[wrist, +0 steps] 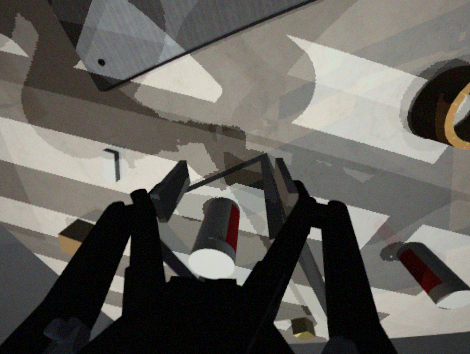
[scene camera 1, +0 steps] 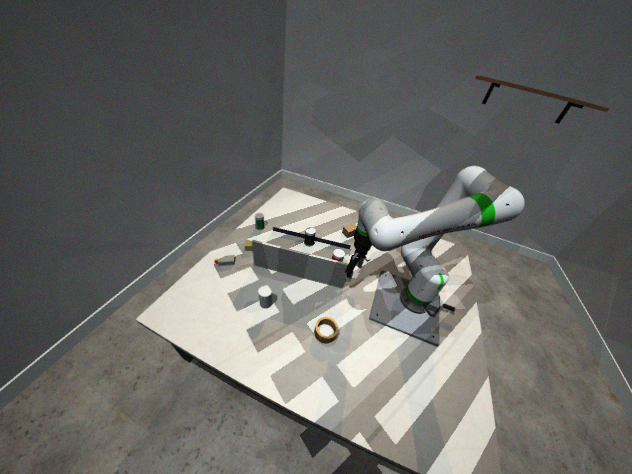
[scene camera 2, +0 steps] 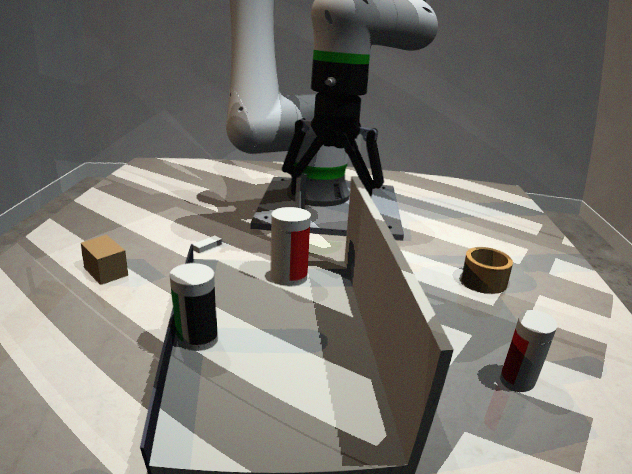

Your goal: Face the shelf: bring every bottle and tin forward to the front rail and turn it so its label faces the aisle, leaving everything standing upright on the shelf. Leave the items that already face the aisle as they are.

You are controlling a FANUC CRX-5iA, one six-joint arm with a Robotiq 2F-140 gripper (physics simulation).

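Frame: origin at the arm's base, x back, y down, z right, level; metres.
Where they show: gripper, fingertip midpoint: (wrist: 230, 171) (scene camera 1: 353, 273) (scene camera 2: 328, 219); arm's base at its link origin: (scene camera 1: 414, 300) (scene camera 2: 318, 195).
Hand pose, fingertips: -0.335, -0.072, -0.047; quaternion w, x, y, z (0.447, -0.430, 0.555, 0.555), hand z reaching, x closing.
Each offset is from my fingertips to the top centre of the thing, as dx, dy, dz. "spot": to the spot under its first point.
On the shelf (scene camera 2: 255, 408), a white-capped tin with a red patch @[-0.102, -0.043, +0.052] (scene camera 1: 337, 254) (scene camera 2: 290, 244) (wrist: 215, 235) stands upright near the robot-side end, between the low dark front rail @[spot: -0.467, +0.056, +0.148] (scene camera 1: 285, 232) (scene camera 2: 159, 387) and the tall back panel @[spot: -0.246, -0.027, -0.089] (scene camera 1: 301, 262) (scene camera 2: 393, 285). Its red patch shows on the panel side. A black tin with a green strip @[-0.306, -0.033, +0.148] (scene camera 1: 309, 236) (scene camera 2: 193, 306) stands upright close to the rail, green towards it. My gripper (scene camera 1: 352, 267) (scene camera 2: 335, 186) (wrist: 230, 171) is open and empty, beyond the shelf's end in scene view 2. The red-patched tin shows below its fingertips in the wrist view.
Behind the panel stand a grey tin with red patch @[-0.315, -0.009, -0.299] (scene camera 1: 264, 296) (scene camera 2: 528, 352) (wrist: 430, 272) and a wooden ring @[-0.015, +0.040, -0.302] (scene camera 1: 326, 339) (scene camera 2: 484, 283). Around the shelf are a green tin @[-0.647, -0.006, +0.139] (scene camera 1: 259, 221), brown block @[-0.120, +0.040, +0.397] (scene camera 1: 349, 230) (scene camera 2: 104, 260), yellow block @[-0.591, +0.052, -0.042] (scene camera 1: 248, 245) (wrist: 303, 327) and orange-tipped item @[-0.639, +0.062, -0.197] (scene camera 1: 225, 260).
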